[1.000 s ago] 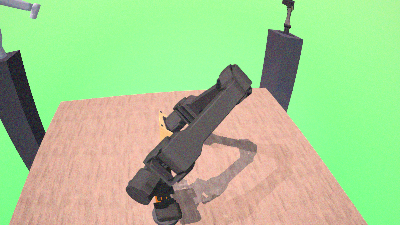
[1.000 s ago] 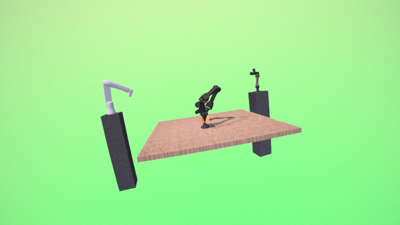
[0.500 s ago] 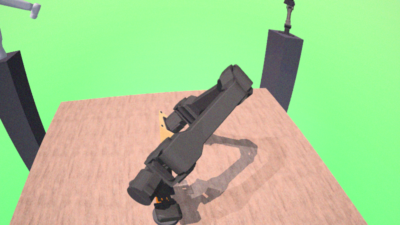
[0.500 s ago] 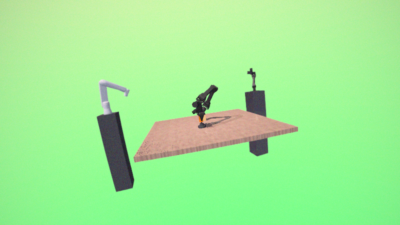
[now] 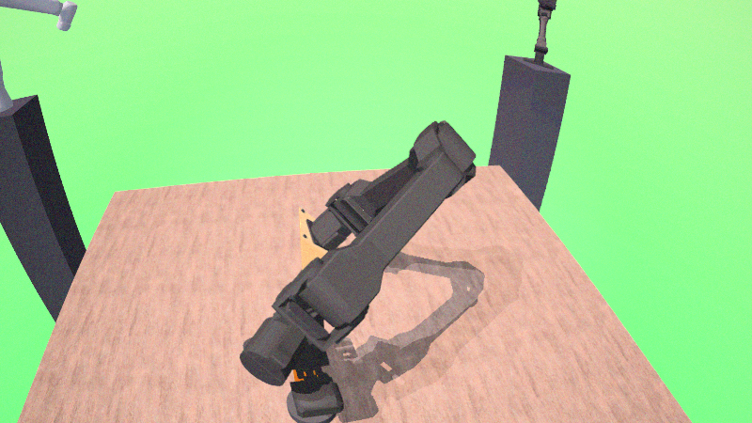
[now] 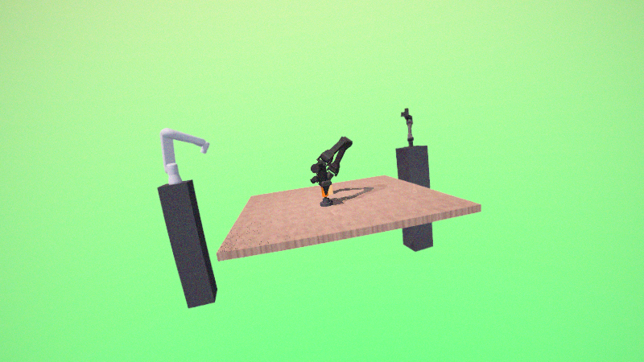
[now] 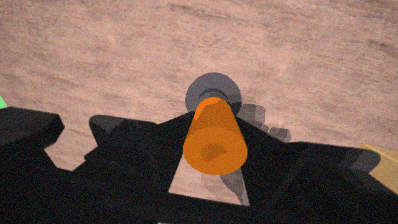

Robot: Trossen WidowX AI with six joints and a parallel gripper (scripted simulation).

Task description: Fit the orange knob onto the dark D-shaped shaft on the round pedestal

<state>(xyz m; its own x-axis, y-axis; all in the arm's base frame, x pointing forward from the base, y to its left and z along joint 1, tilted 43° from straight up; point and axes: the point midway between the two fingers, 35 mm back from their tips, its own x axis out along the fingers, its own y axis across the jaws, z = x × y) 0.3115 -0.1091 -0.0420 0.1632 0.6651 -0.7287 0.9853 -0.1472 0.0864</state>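
Right now my gripper tip is 20 mm below the orange knob. Round my gripper tip: dark round pedestal 40 mm below.
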